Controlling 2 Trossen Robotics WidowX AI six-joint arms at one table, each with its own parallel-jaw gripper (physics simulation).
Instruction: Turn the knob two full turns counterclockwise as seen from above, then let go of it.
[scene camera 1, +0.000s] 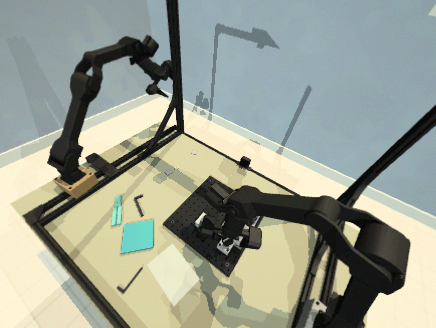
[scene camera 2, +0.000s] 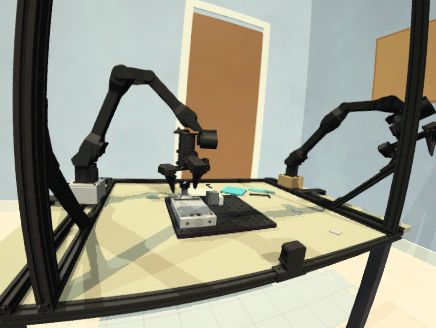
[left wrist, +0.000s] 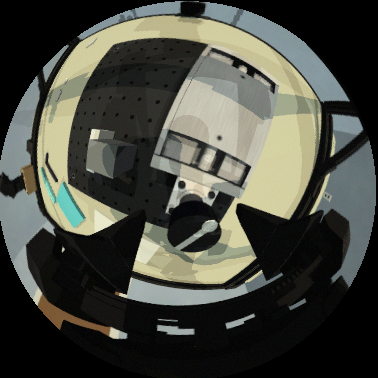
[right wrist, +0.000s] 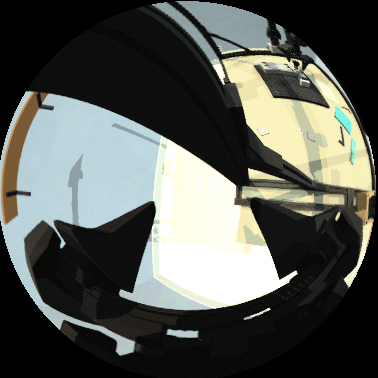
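Seen in the pictures: left gripper, between the fingertips: (scene camera 2: 184, 191); right gripper, between the fingertips: (scene camera 1: 172, 90) (scene camera 2: 415, 161) (right wrist: 204, 204); left arm's base, origin of its link: (scene camera 2: 86, 181); right arm's base, origin of its link: (scene camera 1: 73, 176) (scene camera 2: 291, 175).
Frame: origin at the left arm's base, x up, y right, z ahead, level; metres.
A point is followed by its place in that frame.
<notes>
The knob (left wrist: 194, 226) @(x 0.007, y 0.017, z 0.340 m) (scene camera 2: 184, 185) @(x 0.000, y 0.027, z 0.332 m) is a round black disc with a light grey pointer bar across its top. In the left wrist view it sits at the end of a silver stage (left wrist: 220, 105) @(x -0.039, y 0.107, z 0.355 m) (scene camera 2: 195, 220) @(x -0.048, y 0.208, z 0.345 m), and the pointer runs from lower left to upper right. My left gripper (left wrist: 191, 211) @(x -0.025, y 0.008, z 0.335 m) (scene camera 2: 184, 190) @(x -0.025, y 0.008, z 0.335 m) is open around the knob, pointing down, with a visible gap on each side of it. The gripper hides the knob in scene camera 1. My right gripper (right wrist: 204, 204) @(x 0.160, y 0.349, z 0.997 m) is open and empty, raised high, far from the knob.
The stage is on a black perforated board (scene camera 1: 187, 237) @(x -0.068, y -0.060, z 0.457 m) (scene camera 2: 250, 216) @(x -0.068, y 0.151, z 0.534 m) (left wrist: 122, 95) @(x -0.068, y 0.091, z 0.472 m). A grey block (left wrist: 111, 156) @(x -0.024, y 0.025, z 0.421 m) (scene camera 2: 212, 197) @(x -0.041, y 0.034, z 0.434 m) stands on the board beside the stage. A teal square (scene camera 1: 137, 236) @(x -0.071, y -0.176, z 0.591 m), teal pliers-like tool (scene camera 1: 116, 215) @(x -0.075, y -0.182, z 0.720 m), two black hex keys (scene camera 1: 139, 204) @(x -0.073, y -0.100, z 0.701 m) (scene camera 1: 131, 281) @(x -0.076, y -0.265, z 0.487 m) and a white sheet (scene camera 1: 174, 275) @(x -0.076, y -0.169, z 0.401 m) lie on the table.
</notes>
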